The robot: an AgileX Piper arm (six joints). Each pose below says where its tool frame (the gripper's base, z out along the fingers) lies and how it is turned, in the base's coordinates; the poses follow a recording.
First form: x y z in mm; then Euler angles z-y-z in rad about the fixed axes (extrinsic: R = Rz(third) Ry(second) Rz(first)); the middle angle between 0 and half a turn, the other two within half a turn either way.
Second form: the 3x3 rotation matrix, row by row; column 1 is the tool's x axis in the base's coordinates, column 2 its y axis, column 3 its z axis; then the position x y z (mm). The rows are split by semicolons. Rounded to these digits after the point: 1 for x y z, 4 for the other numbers.
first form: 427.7, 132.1, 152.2, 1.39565, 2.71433, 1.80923
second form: -0.9194, -0.3810, -0.0979; -0.3867, 0.8297, 0.4027; -0.0722, 0.4080, -0.9101; 427.7, 132.1, 152.2
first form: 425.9, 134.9, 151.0, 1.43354, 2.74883, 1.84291
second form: -0.9202, -0.3778, -0.1029; -0.3880, 0.8447, 0.3687; -0.0524, 0.3791, -0.9239; 425.9, 134.9, 151.0
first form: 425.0, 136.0, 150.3, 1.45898, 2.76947, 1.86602
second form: -0.9205, -0.3761, -0.1058; -0.3886, 0.8532, 0.3479; -0.0406, 0.3613, -0.9316; 425.0, 136.0, 150.3
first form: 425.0, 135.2, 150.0, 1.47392, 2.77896, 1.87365
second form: -0.9230, -0.3699, -0.1058; -0.3832, 0.8594, 0.3386; -0.0343, 0.3531, -0.9350; 425.0, 135.2, 150.0
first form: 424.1, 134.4, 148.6, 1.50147, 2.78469, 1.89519
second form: -0.9249, -0.3636, -0.1114; -0.3795, 0.8639, 0.3312; -0.0242, 0.3485, -0.9370; 424.1, 134.4, 148.6
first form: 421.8, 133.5, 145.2, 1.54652, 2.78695, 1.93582
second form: -0.9257, -0.3573, -0.1240; -0.3781, 0.8671, 0.3244; -0.0084, 0.3472, -0.9378; 421.8, 133.5, 145.2
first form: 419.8, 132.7, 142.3, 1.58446, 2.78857, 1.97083
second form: -0.9260, -0.3528, -0.1346; -0.3776, 0.8695, 0.3184; 0.0047, 0.3457, -0.9383; 419.8, 132.7, 142.3
